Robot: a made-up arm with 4 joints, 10 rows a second.
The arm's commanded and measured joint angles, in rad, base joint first. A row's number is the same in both.
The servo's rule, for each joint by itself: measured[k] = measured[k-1] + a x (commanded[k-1-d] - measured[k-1]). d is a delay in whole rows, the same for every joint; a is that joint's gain. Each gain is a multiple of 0.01, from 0.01 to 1. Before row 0 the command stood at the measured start. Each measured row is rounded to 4 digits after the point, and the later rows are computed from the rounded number. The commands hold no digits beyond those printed.
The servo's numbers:
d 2
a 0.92 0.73 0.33 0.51
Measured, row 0:
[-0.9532 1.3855 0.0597 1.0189]
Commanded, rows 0 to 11:
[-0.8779 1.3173 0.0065 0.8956]
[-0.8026 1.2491 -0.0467 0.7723]
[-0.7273 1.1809 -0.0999 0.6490]
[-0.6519 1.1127 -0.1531 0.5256]
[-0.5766 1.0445 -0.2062 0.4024]
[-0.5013 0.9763 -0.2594 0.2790]
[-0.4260 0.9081 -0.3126 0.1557]
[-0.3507 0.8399 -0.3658 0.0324]
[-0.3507 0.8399 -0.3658 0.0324]
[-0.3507 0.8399 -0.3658 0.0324]
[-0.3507 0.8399 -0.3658 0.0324]
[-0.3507 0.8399 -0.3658 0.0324]
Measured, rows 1 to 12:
[-0.9532 1.3855 0.0597 1.0189]
[-0.9532 1.3855 0.0597 1.0189]
[-0.8839 1.3357 0.0421 0.9560]
[-0.8091 1.2725 0.0128 0.8623]
[-0.7338 1.2056 -0.0244 0.7535]
[-0.6585 1.1378 -0.0669 0.6373]
[-0.5832 1.0697 -0.1129 0.5175]
[-0.5079 1.0015 -0.1612 0.3959]
[-0.4326 0.9333 -0.2112 0.2734]
[-0.3573 0.8651 -0.2622 0.1505]
[-0.3512 0.8467 -0.2964 0.0903]
[-0.3507 0.8417 -0.3193 0.0608]

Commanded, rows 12 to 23:
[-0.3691 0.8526 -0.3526 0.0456]
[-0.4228 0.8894 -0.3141 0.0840]
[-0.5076 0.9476 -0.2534 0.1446]
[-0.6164 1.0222 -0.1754 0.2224]
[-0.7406 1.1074 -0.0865 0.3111]
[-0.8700 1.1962 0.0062 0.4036]
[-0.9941 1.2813 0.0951 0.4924]
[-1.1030 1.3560 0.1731 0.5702]
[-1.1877 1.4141 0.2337 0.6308]
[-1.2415 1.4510 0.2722 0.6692]
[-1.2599 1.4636 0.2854 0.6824]
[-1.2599 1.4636 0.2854 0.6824]
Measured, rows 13 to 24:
[-0.3507 0.8404 -0.3346 0.0463]
[-0.3507 0.8400 -0.3449 0.0392]
[-0.3676 0.8492 -0.3474 0.0425]
[-0.4184 0.8785 -0.3364 0.0637]
[-0.5005 0.9289 -0.3090 0.1050]
[-0.6071 0.9970 -0.2649 0.1649]
[-0.7299 1.0776 -0.2060 0.2395]
[-0.8588 1.1642 -0.1360 0.3232]
[-0.9833 1.2497 -0.0597 0.4095]
[-1.0934 1.3273 0.0171 0.4915]
[-1.1802 1.3907 0.0886 0.5625]
[-1.2366 1.4347 0.1492 0.6169]

